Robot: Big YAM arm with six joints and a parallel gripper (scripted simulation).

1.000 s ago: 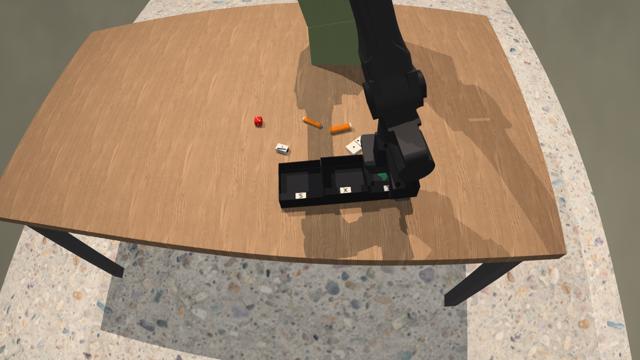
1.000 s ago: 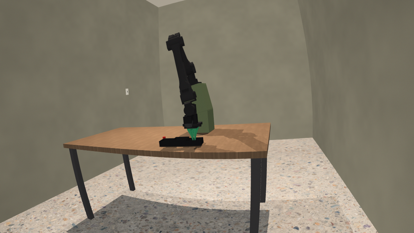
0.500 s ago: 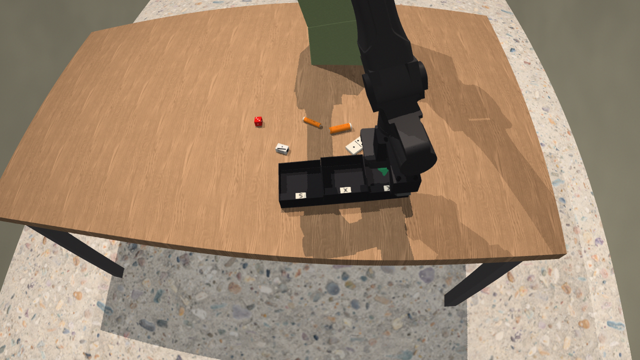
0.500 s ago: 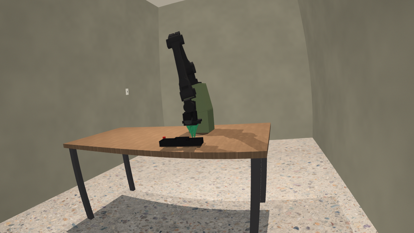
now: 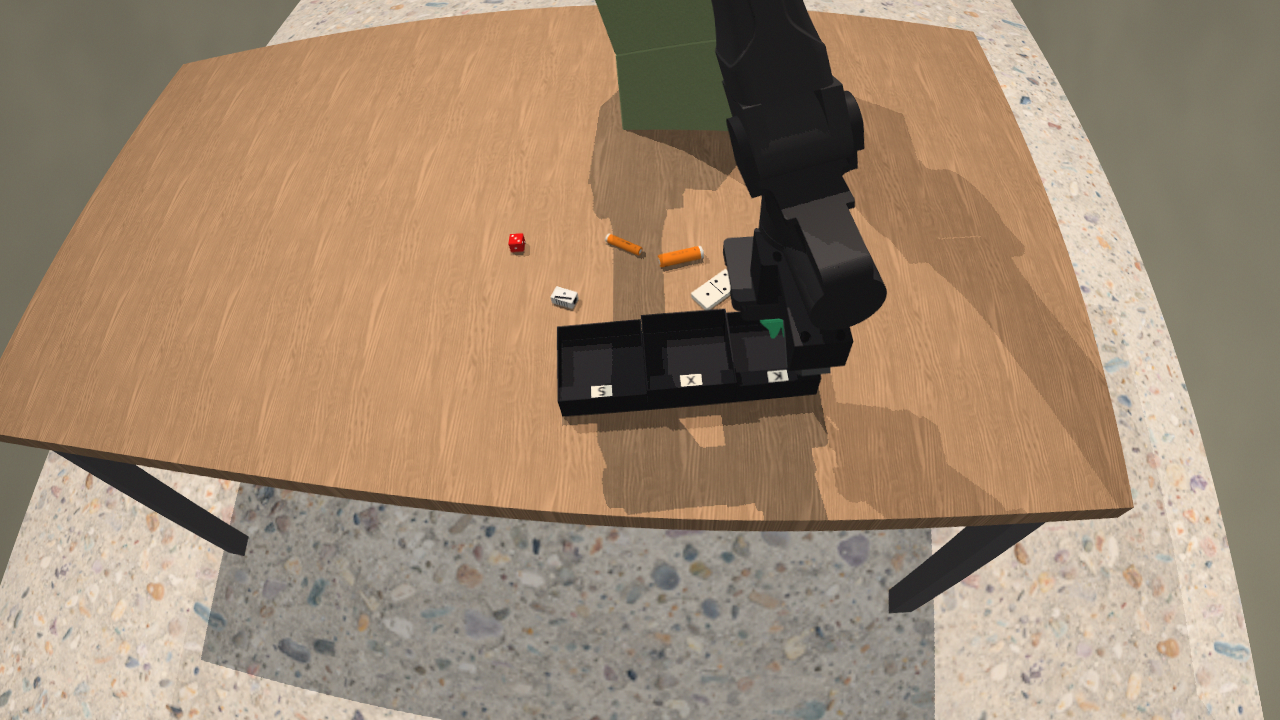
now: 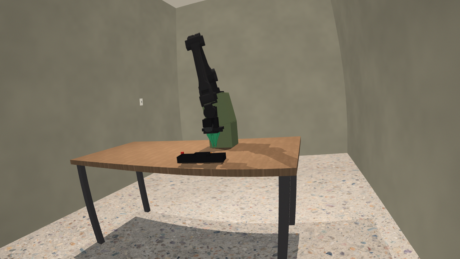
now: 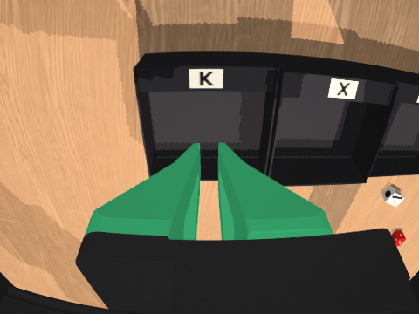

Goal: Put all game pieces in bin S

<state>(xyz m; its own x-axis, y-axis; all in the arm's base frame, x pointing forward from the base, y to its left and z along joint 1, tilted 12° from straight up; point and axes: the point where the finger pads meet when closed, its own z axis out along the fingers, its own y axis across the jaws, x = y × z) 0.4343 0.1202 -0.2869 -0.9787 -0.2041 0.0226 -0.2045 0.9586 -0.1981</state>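
Right now the red die is 13 cm behind my hand, 29 cm to the right of it and 7 cm below it. The rest, counted from my hand: black bin marked S 1 cm ahead, 8 cm to the right, 6 cm below; white domino 9 cm behind, 6 cm to the right, 8 cm below; orange cylinder 14 cm behind, 17 cm to the right, 8 cm below.
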